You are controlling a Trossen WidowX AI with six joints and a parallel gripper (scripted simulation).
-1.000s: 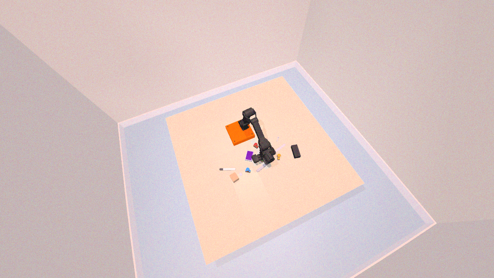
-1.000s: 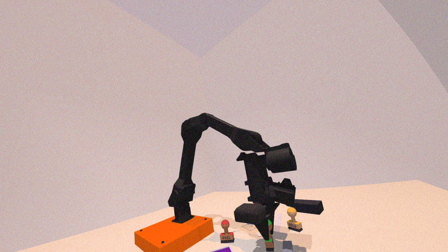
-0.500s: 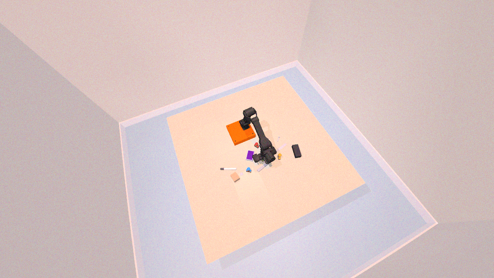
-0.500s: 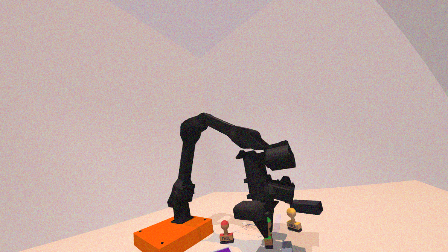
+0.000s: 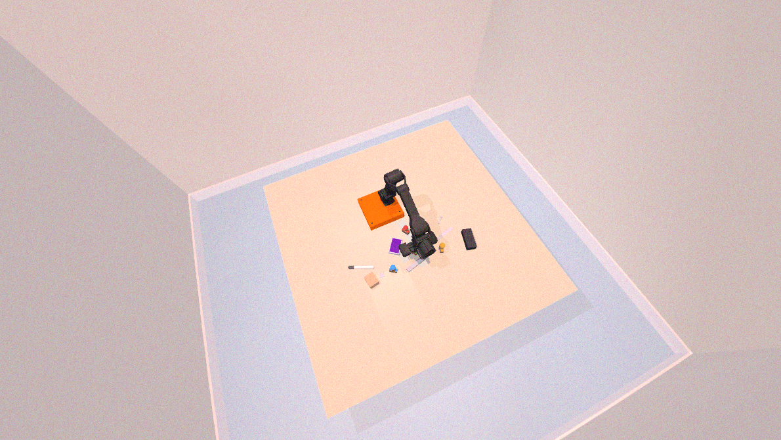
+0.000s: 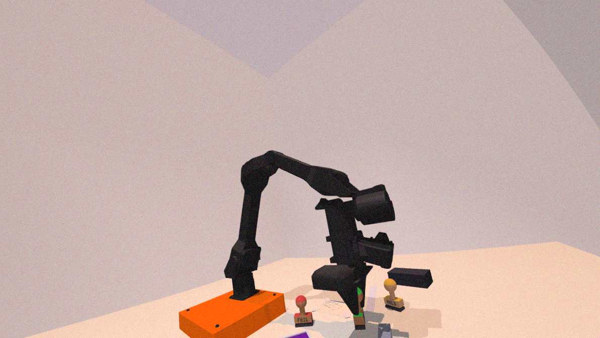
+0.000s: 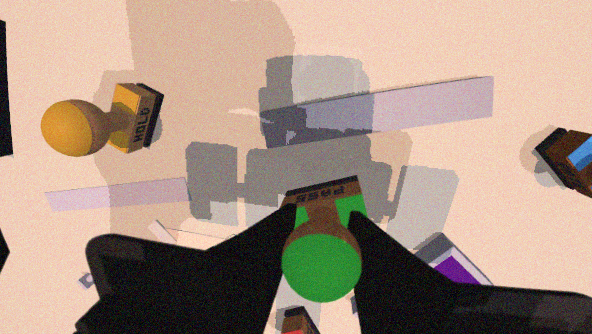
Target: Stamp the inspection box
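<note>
Now: the purple ink pad 90 mm behind my gripper tip, 80 mm to the right of it and 50 mm below it. Round my gripper tip: red-topped stamp: 140 mm behind, 30 mm below, 10 mm to the left; yellow-knobbed HOLD stamp: 120 mm to the left, 40 mm ahead, 30 mm below; green-knobbed stamp: right at my gripper tip.
</note>
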